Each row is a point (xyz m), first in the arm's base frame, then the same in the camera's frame.
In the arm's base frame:
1: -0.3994 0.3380 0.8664
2: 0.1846 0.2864 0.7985
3: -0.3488 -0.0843 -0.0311
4: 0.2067 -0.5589 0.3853
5: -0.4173 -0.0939 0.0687
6: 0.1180 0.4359 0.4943
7: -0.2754 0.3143 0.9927
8: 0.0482 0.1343 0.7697
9: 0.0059 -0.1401 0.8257
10: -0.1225 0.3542 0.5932
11: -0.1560 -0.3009 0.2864
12: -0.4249 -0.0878 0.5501
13: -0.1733 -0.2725 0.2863
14: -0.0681 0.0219 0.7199
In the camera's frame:
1: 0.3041 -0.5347 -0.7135
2: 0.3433 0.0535 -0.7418
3: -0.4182 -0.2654 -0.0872
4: -0.5749 0.2594 -0.7253
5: -0.4008 -0.3494 -0.1731
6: 0.3456 0.0258 -0.3975
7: 0.3562 -0.4342 -0.8516
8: 0.1690 -0.0547 -0.7636
9: -0.0640 -0.0712 -0.9238
10: 0.2647 -0.2164 -0.4928
11: -0.4514 -0.1087 -0.4862
12: -0.2079 -0.4467 -0.6035
13: -0.4292 -0.1291 -0.4722
14: 0.0260 -0.1444 -0.7521

